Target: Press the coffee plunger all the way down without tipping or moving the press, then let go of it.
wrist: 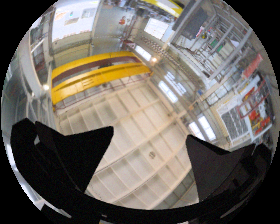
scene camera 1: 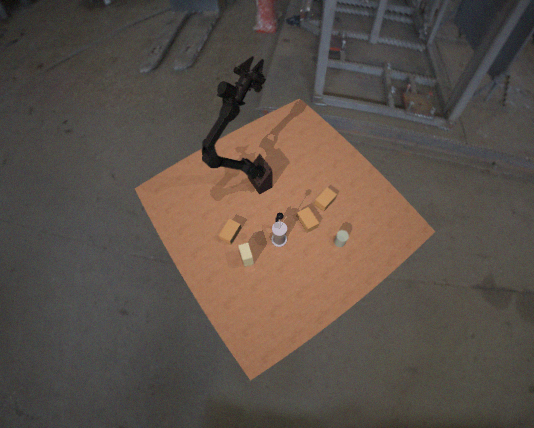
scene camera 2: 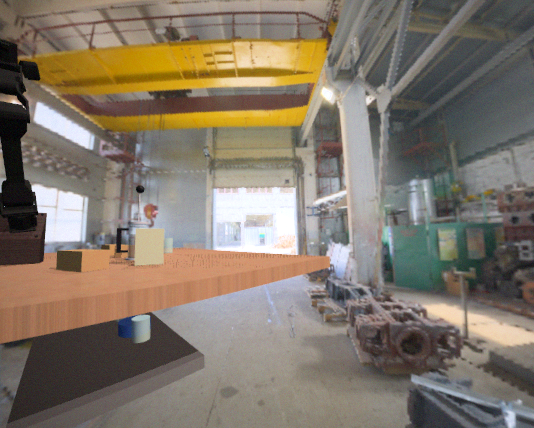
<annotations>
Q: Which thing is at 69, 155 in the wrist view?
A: My gripper.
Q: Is my gripper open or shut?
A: Open.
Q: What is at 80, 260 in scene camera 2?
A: An orange block.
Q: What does my gripper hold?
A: Nothing.
</annotations>
